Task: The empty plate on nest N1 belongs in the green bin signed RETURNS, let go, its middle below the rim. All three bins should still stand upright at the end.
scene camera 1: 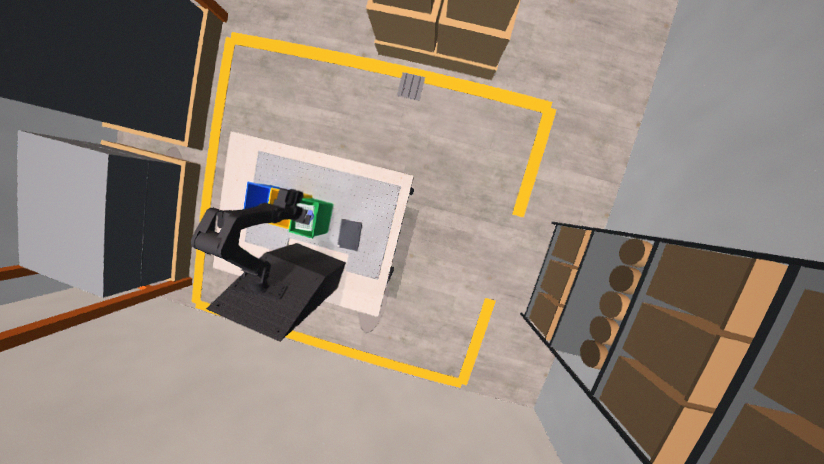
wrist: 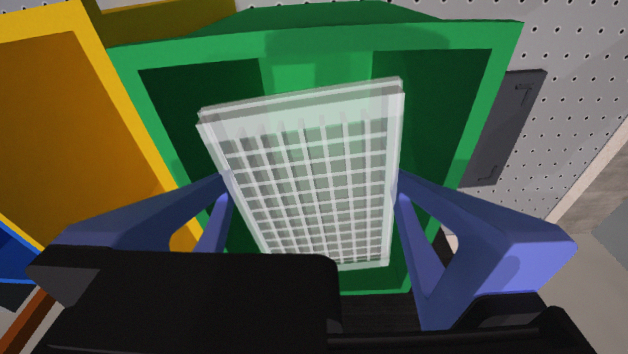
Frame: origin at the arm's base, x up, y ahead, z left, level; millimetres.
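Where they show: gripper, fingertip midpoint: (scene camera 1: 305, 214) (wrist: 313, 177); arm's base, origin of the base link: (scene camera 1: 260, 288).
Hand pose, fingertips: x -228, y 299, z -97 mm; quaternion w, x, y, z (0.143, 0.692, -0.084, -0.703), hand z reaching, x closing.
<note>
Each offset is from my fingertips to the top centre of the thing. "spot": to the spot under its first point. Level surfaces: height alone.
The clear, gridded empty plate {dy -15, dx +15, dz +2 mm} (scene camera 1: 303, 224) (wrist: 320, 190) is held between the blue fingers of my gripper (scene camera 1: 309, 216) (wrist: 313, 177), which touch its two long sides. In the wrist view the plate lies within the outline of the green bin {dy -16, dx +19, dz +1 mm} (scene camera 1: 324, 220) (wrist: 487, 100), turned slightly relative to it, with dark bin interior showing on both sides. Whether the plate's middle is above or below the rim cannot be told. The gripper body hides the plate's near left corner. The green bin looks upright. The RETURNS sign does not show legibly.
The yellow bin {dy +31, dx +19, dz +123 mm} (scene camera 1: 280, 223) (wrist: 131, 115) stands directly beside the green one, and the blue bin {dy +65, dx +19, dz +249 mm} (scene camera 1: 257, 193) (wrist: 12, 255) beyond it; both look upright. A dark grey pad {spot: dy -123, dx -149, dz -173 mm} (scene camera 1: 350, 234) (wrist: 505, 130) with corner brackets lies on the perforated board {dx -161 mm} (scene camera 1: 369, 201) (wrist: 575, 65), right of the green bin.
</note>
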